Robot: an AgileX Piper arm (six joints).
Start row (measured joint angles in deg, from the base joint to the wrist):
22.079, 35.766, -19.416, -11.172, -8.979, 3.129
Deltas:
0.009, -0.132, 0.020, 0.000, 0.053, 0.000
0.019, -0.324, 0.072, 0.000, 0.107, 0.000
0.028, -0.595, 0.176, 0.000, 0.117, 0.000
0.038, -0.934, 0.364, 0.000, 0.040, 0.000
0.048, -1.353, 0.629, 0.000, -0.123, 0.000
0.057, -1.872, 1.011, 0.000, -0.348, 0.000
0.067, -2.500, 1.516, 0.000, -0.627, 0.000
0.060, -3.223, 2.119, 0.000, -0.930, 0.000
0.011, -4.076, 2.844, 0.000, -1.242, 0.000
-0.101, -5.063, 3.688, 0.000, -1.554, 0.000
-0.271, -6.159, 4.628, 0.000, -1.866, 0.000
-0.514, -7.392, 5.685, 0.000, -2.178, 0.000
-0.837, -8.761, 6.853, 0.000, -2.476, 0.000
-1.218, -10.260, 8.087, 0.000, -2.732, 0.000
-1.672, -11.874, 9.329, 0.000, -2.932, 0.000
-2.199, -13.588, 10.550, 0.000, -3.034, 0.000
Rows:
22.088, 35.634, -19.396, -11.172, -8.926, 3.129
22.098, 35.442, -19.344, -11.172, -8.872, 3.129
22.107, 35.171, -19.240, -11.172, -8.862, 3.129
22.117, 34.832, -19.052, -11.172, -8.939, 3.129
22.127, 34.413, -18.787, -11.172, -9.102, 3.129
22.136, 33.894, -18.405, -11.172, -9.327, 3.129
22.146, 33.266, -17.900, -11.172, -9.606, 3.129
22.139, 32.543, -17.297, -11.172, -9.909, 3.129
22.090, 31.690, -16.572, -11.172, -10.221, 3.129
21.978, 30.703, -15.728, -11.172, -10.533, 3.129
21.808, 29.607, -14.788, -11.172, -10.845, 3.129
21.565, 28.374, -13.731, -11.172, -11.157, 3.129
21.242, 27.005, -12.563, -11.172, -11.455, 3.129
20.861, 25.506, -11.329, -11.172, -11.711, 3.129
20.407, 23.892, -10.087, -11.172, -11.911, 3.129
19.880, 22.178, -8.866, -11.172, -12.013, 3.129

